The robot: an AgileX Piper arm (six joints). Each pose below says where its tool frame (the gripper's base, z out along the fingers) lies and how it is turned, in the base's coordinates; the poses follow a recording.
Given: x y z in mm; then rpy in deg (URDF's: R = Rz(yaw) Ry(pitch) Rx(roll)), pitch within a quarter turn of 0, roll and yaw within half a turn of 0.
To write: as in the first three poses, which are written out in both.
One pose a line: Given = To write
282.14, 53.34, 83.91, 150.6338, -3.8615, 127.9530 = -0.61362, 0.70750, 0.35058, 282.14; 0.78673, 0.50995, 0.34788, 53.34; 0.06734, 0.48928, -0.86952, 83.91; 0, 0, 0, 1
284.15, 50.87, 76.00, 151.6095, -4.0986, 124.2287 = -0.56106, 0.74647, 0.35776, 284.15; 0.82468, 0.46675, 0.31944, 50.87; 0.07147, 0.47426, -0.87748, 76.00; 0, 0, 0, 1
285.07, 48.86, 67.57, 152.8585, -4.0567, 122.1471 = -0.53076, 0.77062, 0.35275, 285.07; 0.84456, 0.44618, 0.29604, 48.86; 0.07074, 0.45505, -0.88765, 67.57; 0, 0, 0, 1
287.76, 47.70, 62.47, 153.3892, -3.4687, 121.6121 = -0.52321, 0.77561, 0.35311, 287.76; 0.85006, 0.44556, 0.28086, 47.70; 0.06050, 0.44711, -0.89243, 62.47; 0, 0, 0, 1
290.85, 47.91, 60.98, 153.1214, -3.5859, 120.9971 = -0.51399, 0.77915, 0.35881, 290.85; 0.85552, 0.43512, 0.28065, 47.91; 0.06254, 0.45122, -0.89022, 60.98; 0, 0, 0, 1
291.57, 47.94, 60.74, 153.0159, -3.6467, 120.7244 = -0.50987, 0.78079, 0.36110, 291.57; 0.85789, 0.43048, 0.28055, 47.94; 0.06360, 0.45282, -0.88933, 60.74; 0, 0, 0, 1
